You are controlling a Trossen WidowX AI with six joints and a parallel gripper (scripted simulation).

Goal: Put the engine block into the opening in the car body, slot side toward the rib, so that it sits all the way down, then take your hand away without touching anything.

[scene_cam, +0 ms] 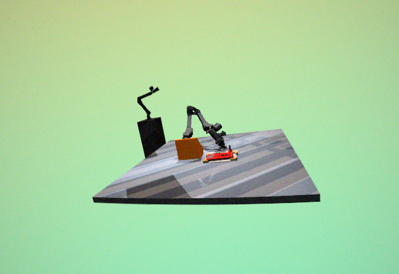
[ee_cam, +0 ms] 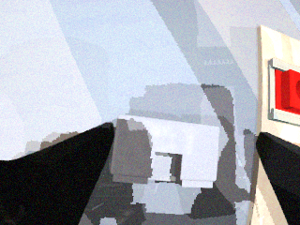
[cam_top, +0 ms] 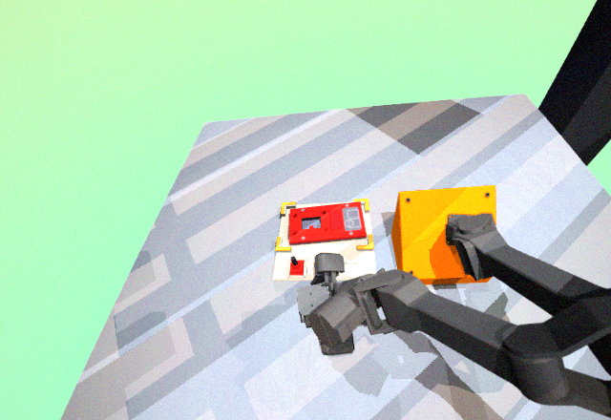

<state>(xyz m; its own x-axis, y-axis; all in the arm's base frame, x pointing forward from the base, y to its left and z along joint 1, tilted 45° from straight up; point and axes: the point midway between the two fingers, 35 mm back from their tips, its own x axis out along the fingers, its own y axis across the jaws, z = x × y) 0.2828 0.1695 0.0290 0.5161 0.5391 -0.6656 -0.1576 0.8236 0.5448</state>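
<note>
Now: gripper tip 20 mm past the grey engine block, 10 mm to the right of it and 10 mm below it.
</note>
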